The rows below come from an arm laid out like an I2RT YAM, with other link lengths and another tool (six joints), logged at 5 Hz.
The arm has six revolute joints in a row. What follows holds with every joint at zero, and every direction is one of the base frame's.
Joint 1 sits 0.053 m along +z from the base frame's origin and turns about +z.
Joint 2 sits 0.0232 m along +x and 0.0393 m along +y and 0.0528 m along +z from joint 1 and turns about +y.
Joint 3 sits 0.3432 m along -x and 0.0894 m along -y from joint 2 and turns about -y.
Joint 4 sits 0.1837 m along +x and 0.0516 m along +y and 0.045 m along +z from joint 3 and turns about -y.
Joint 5 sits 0.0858 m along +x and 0.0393 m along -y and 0.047 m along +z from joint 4 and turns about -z.
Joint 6 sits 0.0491 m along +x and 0.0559 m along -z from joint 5 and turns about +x.
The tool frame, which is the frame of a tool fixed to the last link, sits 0.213 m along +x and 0.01 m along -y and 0.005 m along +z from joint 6; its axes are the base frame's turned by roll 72.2, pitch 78.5 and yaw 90 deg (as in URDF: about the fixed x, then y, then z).
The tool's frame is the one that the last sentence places.
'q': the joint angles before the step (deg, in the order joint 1, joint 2, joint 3, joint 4, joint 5, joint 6). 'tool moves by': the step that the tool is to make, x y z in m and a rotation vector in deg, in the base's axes. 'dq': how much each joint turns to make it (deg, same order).
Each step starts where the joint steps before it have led.
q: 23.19, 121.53, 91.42, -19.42, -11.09, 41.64
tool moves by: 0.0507, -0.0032, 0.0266, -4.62, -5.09, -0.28
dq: -0.07, 5.20, 16.52, -9.07, 4.81, -4.04
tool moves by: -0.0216, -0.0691, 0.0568, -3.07, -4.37, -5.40
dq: -3.18, -11.27, -8.05, -0.38, 4.74, -1.52
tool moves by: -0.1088, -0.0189, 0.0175, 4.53, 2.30, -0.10
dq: 0.61, -18.51, -21.94, 3.06, -3.04, 4.10
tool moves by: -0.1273, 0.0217, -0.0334, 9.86, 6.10, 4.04
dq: 4.23, -16.41, -25.83, 8.83, -8.00, 8.29
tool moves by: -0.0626, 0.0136, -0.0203, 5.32, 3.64, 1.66
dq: 4.74, -7.79, -12.11, 5.15, -2.35, 6.89
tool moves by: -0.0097, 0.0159, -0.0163, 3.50, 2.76, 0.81
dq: 0.77, 1.95, -5.56, 7.79, -3.11, 3.26
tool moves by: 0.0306, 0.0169, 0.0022, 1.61, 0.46, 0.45
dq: -2.17, 6.99, 3.58, 3.56, -3.02, -0.70
